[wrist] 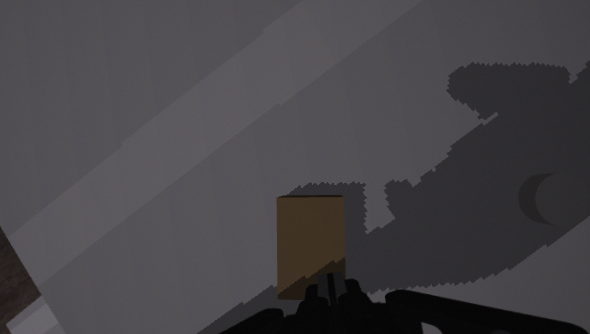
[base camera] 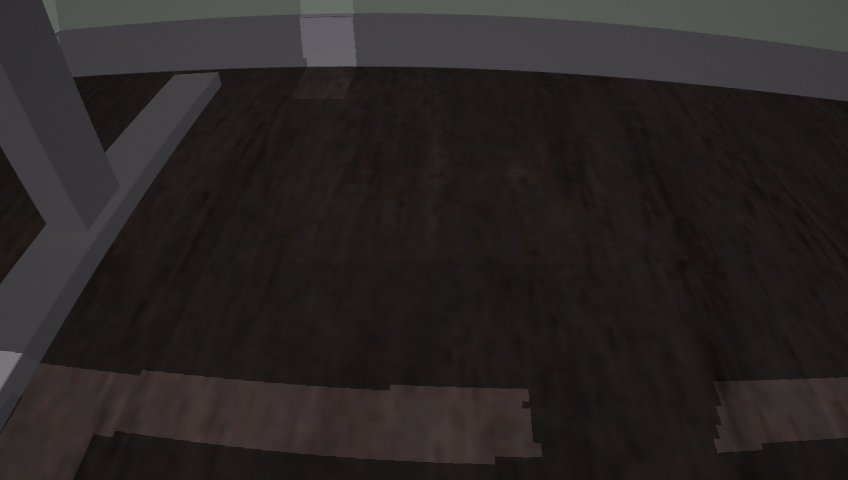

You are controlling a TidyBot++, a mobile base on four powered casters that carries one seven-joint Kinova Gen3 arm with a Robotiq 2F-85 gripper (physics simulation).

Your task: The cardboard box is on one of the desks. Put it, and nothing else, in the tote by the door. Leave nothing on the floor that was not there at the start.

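Frame: origin at the arm's base, x left, y down, z back, level; centimetres.
Seen in the pictures: gripper, between the fingertips: [wrist: 333, 290].
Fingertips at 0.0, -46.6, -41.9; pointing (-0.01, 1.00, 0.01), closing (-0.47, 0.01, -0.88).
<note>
Offsets run from my fingertips to a thing's top centre, as dx, dy, dz. "pt": to the spot under its first point. Level surfaces: height alone.
The cardboard box @[+1.2, +9.3, +1.1] [wrist: 311, 235], brown and rectangular, lies on the grey desk top @[dy +14.3] [wrist: 200, 205] at the lower middle of the wrist view. My gripper [wrist: 333, 290] is shut, with its two fingertips together and nothing between them. The fingertips overlap the lower right part of the box in the wrist view; the height between them and the box is hard to tell. The tote does not show in either view.
A round grey object @[-9.8, +11.9, -20.0] [wrist: 565, 199] stands on the desk at the right of the wrist view. The desk's edge is at the lower left, with floor beyond. In the base view a grey desk leg and foot @[pt +37.6, +83.8, -24.5] [base camera: 160, 127] stand at the left, before a wall with a baseboard [base camera: 476, 50].
</note>
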